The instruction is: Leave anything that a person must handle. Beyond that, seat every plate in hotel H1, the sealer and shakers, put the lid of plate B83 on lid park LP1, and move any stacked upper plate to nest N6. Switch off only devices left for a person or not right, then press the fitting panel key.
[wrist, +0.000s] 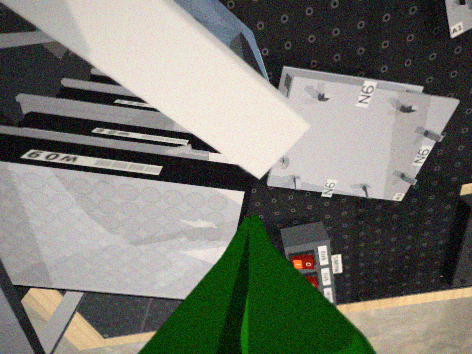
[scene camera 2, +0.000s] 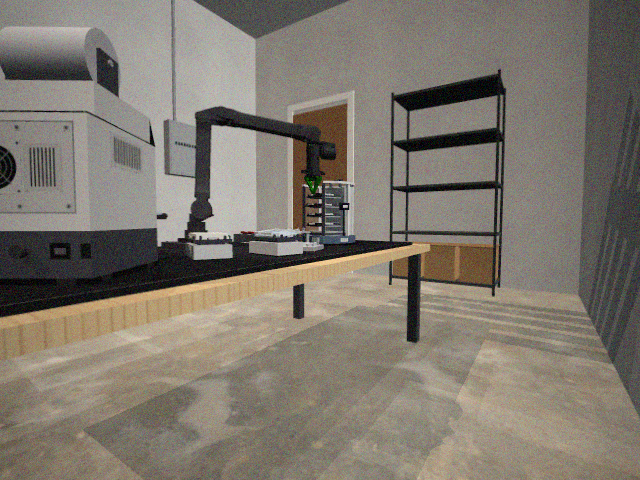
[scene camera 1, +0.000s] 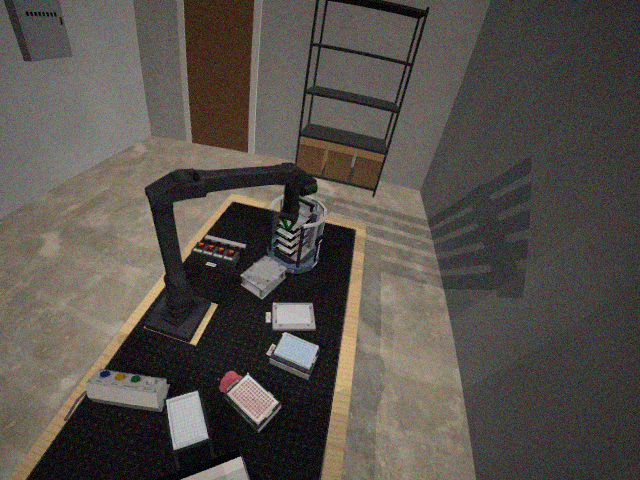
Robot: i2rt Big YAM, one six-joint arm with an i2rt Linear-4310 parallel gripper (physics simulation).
same spot on plate hotel H1: (scene camera 2: 337, 200) = (scene camera 1: 314, 239)
